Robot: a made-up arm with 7 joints.
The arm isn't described. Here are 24 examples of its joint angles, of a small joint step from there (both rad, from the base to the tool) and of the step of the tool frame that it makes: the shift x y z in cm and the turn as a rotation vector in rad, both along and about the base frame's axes.
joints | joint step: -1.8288 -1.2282 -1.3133 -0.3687 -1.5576 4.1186 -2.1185 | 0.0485 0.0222 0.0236 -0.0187 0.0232 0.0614 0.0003
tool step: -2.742 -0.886 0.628 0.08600 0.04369 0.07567
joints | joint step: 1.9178 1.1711 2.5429 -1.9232 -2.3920 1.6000 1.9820 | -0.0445 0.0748 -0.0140 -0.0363 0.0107 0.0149 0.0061
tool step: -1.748 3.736 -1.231 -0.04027 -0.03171 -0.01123
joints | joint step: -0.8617 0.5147 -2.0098 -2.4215 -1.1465 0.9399 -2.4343 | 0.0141 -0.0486 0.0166 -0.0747 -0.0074 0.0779 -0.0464
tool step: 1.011 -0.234 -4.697 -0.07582 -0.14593 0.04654
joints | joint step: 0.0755 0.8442 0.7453 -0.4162 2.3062 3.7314 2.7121 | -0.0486 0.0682 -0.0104 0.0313 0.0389 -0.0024 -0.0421
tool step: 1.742 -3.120 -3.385 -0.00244 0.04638 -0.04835
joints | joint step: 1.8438 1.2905 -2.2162 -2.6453 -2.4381 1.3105 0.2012 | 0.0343 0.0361 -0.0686 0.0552 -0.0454 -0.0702 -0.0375
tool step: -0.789 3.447 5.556 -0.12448 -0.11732 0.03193
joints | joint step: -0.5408 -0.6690 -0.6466 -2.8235 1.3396 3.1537 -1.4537 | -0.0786 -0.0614 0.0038 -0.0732 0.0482 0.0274 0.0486
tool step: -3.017 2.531 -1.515 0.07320 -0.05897 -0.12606
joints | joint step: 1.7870 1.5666 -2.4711 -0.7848 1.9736 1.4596 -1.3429 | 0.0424 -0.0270 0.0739 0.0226 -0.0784 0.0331 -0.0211
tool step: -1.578 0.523 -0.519 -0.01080 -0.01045 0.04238
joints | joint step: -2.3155 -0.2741 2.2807 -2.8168 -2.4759 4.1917 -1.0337 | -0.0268 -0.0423 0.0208 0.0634 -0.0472 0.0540 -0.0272
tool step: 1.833 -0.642 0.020 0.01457 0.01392 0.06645
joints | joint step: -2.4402 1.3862 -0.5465 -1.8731 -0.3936 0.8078 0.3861 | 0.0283 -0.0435 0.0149 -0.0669 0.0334 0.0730 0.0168
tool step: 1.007 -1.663 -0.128 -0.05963 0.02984 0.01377
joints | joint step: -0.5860 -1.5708 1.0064 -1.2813 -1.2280 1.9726 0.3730 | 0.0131 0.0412 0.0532 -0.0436 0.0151 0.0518 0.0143
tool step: 2.574 0.122 -0.911 -0.05455 0.10203 0.00790
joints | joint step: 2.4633 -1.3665 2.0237 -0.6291 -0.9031 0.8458 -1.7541 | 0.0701 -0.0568 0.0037 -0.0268 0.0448 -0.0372 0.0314
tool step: 3.433 1.965 -4.751 0.02072 0.01851 0.01948
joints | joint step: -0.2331 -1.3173 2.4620 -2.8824 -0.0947 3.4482 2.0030 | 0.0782 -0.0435 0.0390 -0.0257 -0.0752 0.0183 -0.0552
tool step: -0.722 -3.180 -1.211 -0.15941 -0.04551 0.14630
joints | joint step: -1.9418 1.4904 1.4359 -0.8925 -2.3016 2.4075 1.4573 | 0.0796 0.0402 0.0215 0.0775 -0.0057 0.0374 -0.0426
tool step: 2.524 0.674 -0.710 0.00029 -0.00547 0.05268
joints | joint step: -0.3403 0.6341 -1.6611 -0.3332 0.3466 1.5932 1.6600 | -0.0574 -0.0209 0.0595 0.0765 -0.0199 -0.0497 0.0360
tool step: -0.693 0.926 0.301 -0.00577 -0.03079 -0.01805
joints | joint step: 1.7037 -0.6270 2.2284 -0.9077 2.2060 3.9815 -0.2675 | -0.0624 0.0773 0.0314 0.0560 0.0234 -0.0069 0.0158
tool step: -1.516 3.251 3.539 -0.14136 -0.01208 0.00163
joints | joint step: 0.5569 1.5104 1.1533 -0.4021 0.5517 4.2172 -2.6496 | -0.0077 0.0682 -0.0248 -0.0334 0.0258 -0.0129 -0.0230
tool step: -0.236 0.037 -4.689 -0.06928 0.08064 0.03562
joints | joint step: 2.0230 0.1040 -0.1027 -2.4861 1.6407 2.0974 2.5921 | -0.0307 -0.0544 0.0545 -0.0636 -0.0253 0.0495 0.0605
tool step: 0.033 -1.809 0.805 -0.04971 -0.04884 -0.00676
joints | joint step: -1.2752 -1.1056 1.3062 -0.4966 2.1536 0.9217 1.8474 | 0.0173 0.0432 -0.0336 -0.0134 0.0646 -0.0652 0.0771
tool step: -0.902 -1.914 3.246 -0.02769 0.03341 -0.01000
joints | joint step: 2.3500 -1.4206 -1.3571 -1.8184 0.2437 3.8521 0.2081 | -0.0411 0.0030 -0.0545 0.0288 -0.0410 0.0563 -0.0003
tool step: 0.274 -3.495 -1.841 -0.05119 0.01070 -0.13890
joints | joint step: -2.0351 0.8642 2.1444 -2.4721 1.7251 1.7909 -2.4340 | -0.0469 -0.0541 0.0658 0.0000 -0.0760 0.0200 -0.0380
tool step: -0.146 0.574 0.866 -0.14475 -0.07411 -0.01965
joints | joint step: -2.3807 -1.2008 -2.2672 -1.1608 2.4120 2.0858 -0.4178 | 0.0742 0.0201 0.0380 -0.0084 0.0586 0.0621 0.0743
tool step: -7.320 1.009 2.028 -0.02805 0.12536 0.12538
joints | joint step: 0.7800 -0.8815 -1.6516 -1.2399 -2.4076 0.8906 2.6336 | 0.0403 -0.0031 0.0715 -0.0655 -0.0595 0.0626 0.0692
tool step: 8.425 1.727 1.611 -0.11045 0.05064 0.18077
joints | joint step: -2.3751 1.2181 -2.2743 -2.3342 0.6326 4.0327 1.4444 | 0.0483 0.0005 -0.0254 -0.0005 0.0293 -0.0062 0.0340
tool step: 0.272 -1.652 0.782 0.01500 0.06239 0.07414
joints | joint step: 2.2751 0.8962 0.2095 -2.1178 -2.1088 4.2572 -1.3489 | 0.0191 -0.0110 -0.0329 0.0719 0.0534 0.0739 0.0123
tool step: -0.960 2.589 1.224 -0.01322 0.04749 -0.05191
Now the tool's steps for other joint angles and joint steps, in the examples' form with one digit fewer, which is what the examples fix.
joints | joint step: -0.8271 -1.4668 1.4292 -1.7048 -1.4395 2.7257 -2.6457 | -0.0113 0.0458 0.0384 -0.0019 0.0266 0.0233 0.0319
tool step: -0.03 -0.05 -0.77 0.0425 0.1047 0.0160
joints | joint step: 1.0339 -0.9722 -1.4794 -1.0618 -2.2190 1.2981 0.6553 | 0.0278 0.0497 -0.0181 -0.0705 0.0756 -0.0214 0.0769
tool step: 5.57 2.49 -0.27 -0.0225 -0.0133 0.0451
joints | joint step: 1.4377 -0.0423 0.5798 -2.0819 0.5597 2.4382 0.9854 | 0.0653 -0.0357 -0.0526 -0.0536 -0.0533 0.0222 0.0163
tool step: -0.85 -1.52 -0.13 0.0199 -0.0587 0.0127
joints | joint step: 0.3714 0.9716 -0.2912 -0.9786 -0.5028 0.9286 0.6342 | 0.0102 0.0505 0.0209 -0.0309 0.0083 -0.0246 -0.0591
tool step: -1.55 0.98 -5.46 0.0323 0.1382 0.0136
